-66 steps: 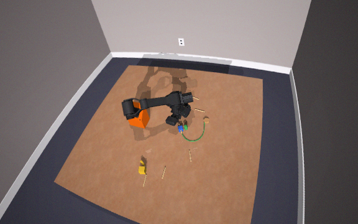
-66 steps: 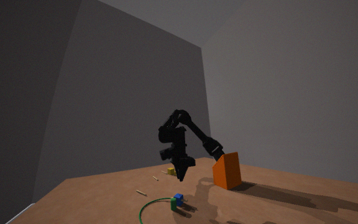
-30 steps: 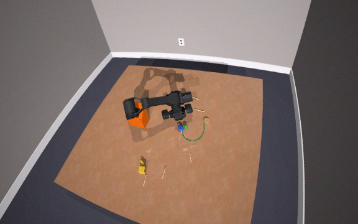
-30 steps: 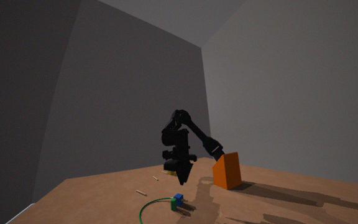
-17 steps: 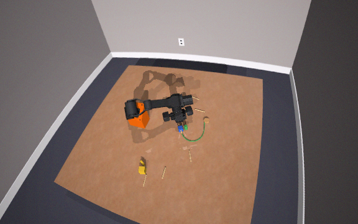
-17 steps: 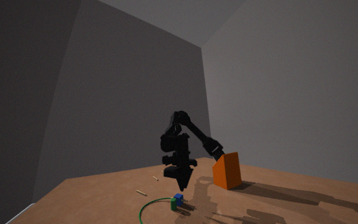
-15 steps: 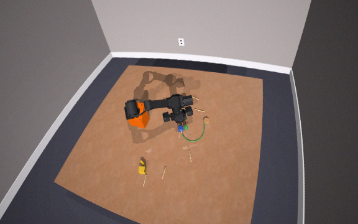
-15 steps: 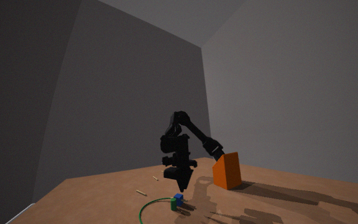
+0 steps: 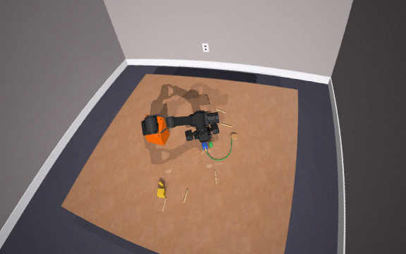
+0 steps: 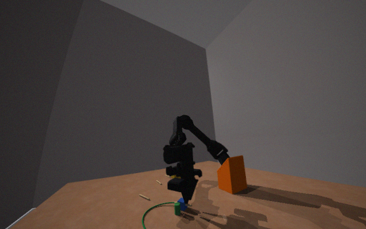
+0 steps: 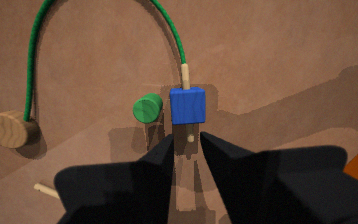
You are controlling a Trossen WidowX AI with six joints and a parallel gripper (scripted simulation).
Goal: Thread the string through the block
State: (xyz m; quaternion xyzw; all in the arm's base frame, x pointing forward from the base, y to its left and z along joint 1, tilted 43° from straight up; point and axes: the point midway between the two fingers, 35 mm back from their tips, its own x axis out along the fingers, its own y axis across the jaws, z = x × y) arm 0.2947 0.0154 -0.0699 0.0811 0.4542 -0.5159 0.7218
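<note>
My gripper tip is 1 cm short of the blue block, 2 cm to the left of it and 2 cm above it. From my gripper tip the other things lie so: round wooden button 16 cm ahead, 10 cm to the left, 2 cm below; then green cylinder 4 cm ahead, 1 cm below; then thin stick 2 cm ahead, 4 cm to the right, 2 cm below.
</note>
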